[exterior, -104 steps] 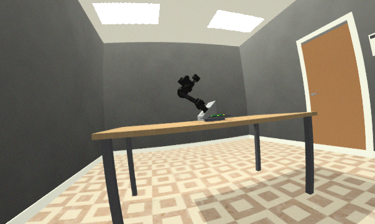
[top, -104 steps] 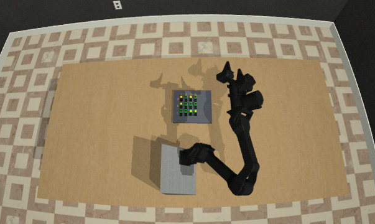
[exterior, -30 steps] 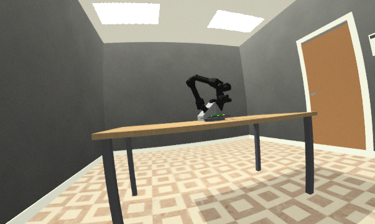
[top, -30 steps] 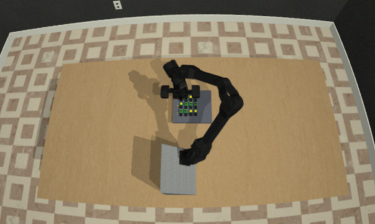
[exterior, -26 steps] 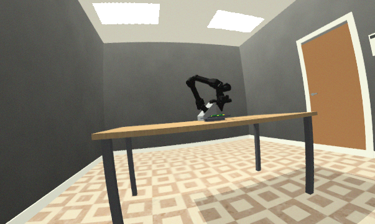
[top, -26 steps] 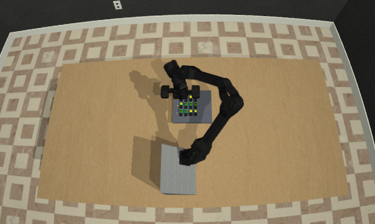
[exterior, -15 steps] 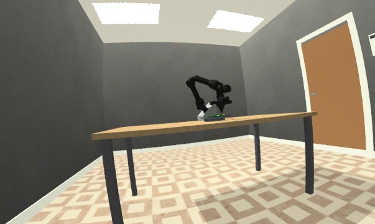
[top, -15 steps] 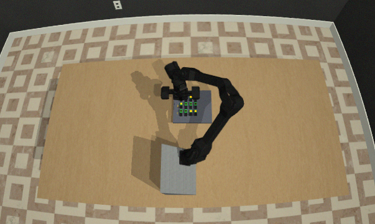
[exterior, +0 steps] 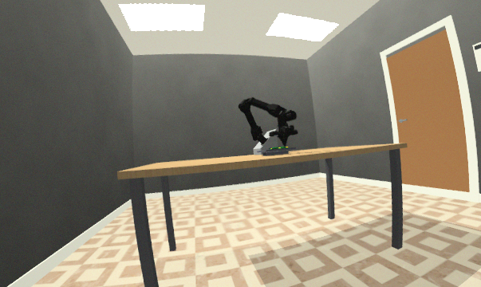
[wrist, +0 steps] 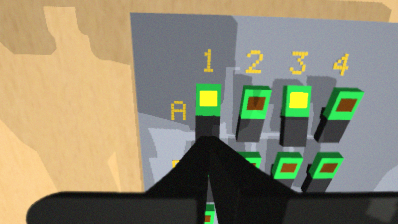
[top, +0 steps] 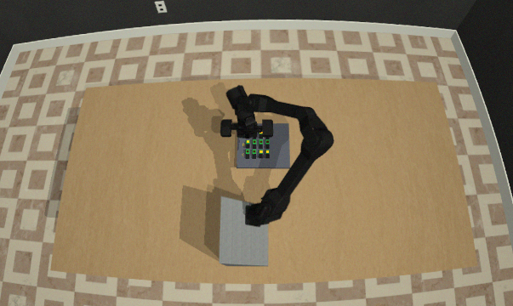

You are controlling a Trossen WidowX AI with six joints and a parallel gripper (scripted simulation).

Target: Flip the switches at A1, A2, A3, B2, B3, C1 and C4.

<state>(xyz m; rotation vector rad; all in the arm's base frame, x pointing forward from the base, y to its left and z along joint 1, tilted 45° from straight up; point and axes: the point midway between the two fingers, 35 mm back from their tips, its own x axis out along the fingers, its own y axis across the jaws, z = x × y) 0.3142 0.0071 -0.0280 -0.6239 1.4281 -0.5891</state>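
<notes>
Right now my hand is 40 mm above the switch A2, 20 mm to the left of it and 20 mm short of it. Round my hand: switch B1: 40 mm below, 20 mm behind; switch A1: 40 mm below, 20 mm ahead; switch B2: 40 mm below, 20 mm to the right, 20 mm behind.
</notes>
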